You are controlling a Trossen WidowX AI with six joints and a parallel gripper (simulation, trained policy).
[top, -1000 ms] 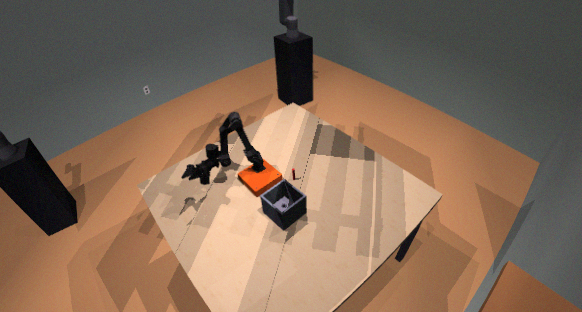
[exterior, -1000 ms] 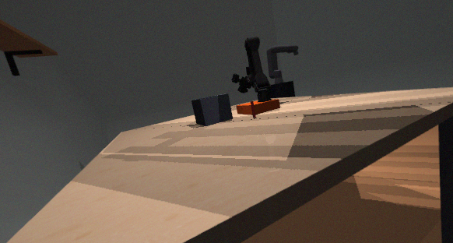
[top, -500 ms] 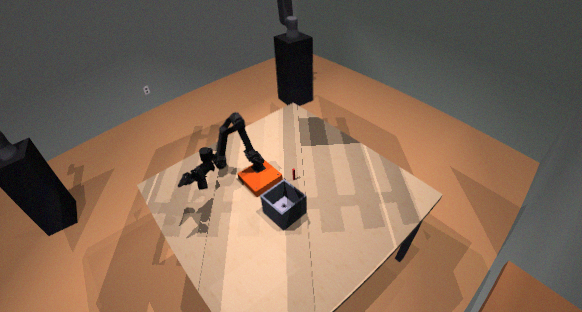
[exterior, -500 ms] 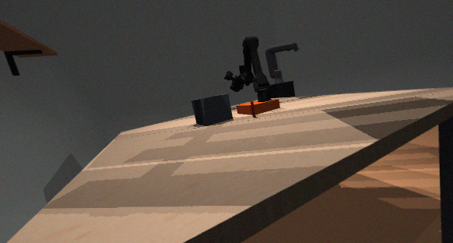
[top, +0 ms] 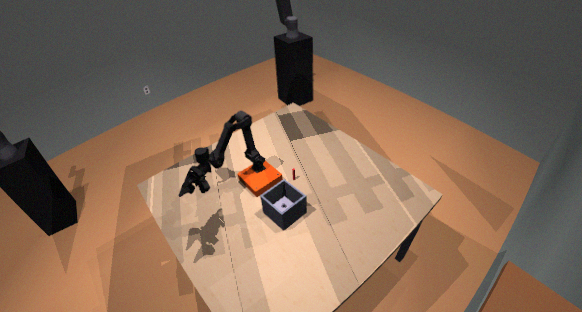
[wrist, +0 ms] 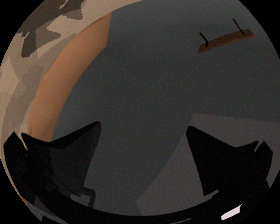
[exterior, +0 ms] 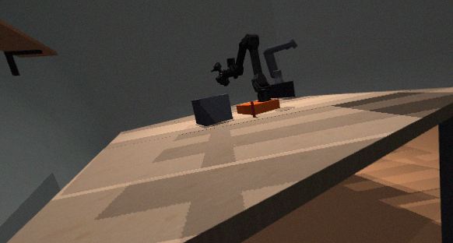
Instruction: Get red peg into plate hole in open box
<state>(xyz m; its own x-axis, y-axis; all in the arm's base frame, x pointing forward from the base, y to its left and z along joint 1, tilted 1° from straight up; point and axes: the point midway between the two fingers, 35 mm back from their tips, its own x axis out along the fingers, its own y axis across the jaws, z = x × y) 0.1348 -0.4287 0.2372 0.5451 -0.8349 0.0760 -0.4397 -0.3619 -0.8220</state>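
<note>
The red peg lies 60 cm to the left of my gripper tip and 25 cm below it. The rest, counted from my gripper tip: grey plate: 42 cm to the left, 24 cm below, 17 cm ahead.
</note>
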